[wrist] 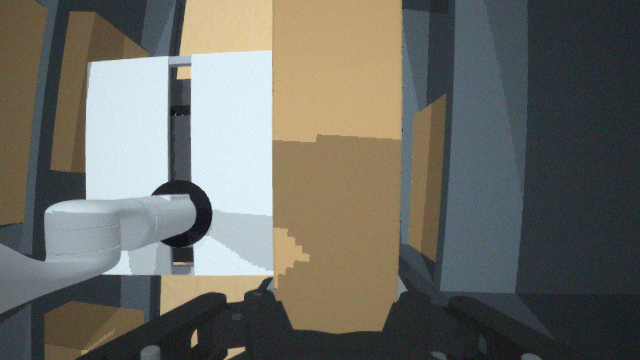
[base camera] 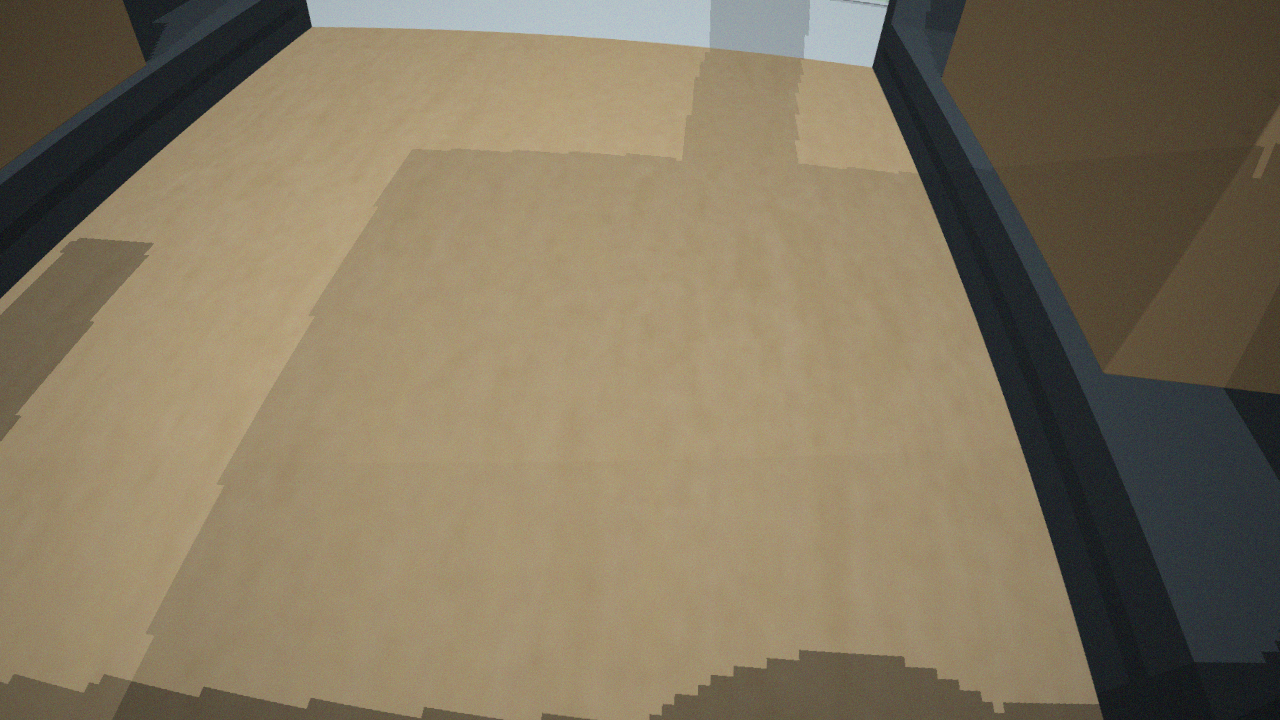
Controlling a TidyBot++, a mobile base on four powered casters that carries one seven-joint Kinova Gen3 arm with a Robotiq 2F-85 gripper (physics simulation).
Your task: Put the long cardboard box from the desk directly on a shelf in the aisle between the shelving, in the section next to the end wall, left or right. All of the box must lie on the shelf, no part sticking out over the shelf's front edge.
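Seen in the pictures: gripper, fingertip midpoint: [wrist: 336,286]; arm's base, origin of the base link: [wrist: 177,213].
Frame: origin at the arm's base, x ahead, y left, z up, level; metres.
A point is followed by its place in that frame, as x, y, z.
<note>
The long cardboard box [wrist: 337,190] {-0.060, 0.341, 0.562} is in my gripper, runs up the middle of the wrist view and leaves it at the top. My gripper [wrist: 336,286] {-0.004, 0.343, 0.510} is shut on its near part, one finger on each side; the base camera does not show the gripper. Shelving [wrist: 480,200] [base camera: 1011,376] stands on the right in both views. In the wrist view the held box lies between my white base and this shelving, hiding the shelf edge; its height against the shelf cannot be told. Shelving [base camera: 179,102] {0.799, 0.496, -0.366} also lines the left. The pale end wall [base camera: 510,13] {1.089, 0.160, -0.369} closes the aisle.
My white base [wrist: 125,125] {-0.219, -0.140, -0.014} and arm [wrist: 85,230] {-0.009, 0.031, 0.319} are left of the held box. A cardboard box [wrist: 427,185] {-0.050, 0.654, -0.165} stands on the right shelving, others [wrist: 70,100] {-0.304, -0.329, -0.050} [wrist: 95,325] {0.368, -0.382, -0.181} on the left. The base camera shows a large box [base camera: 1118,223] {0.439, -0.308, -0.250} at right above the tan floor [base camera: 581,358] {0.450, 0.022, -0.397}.
</note>
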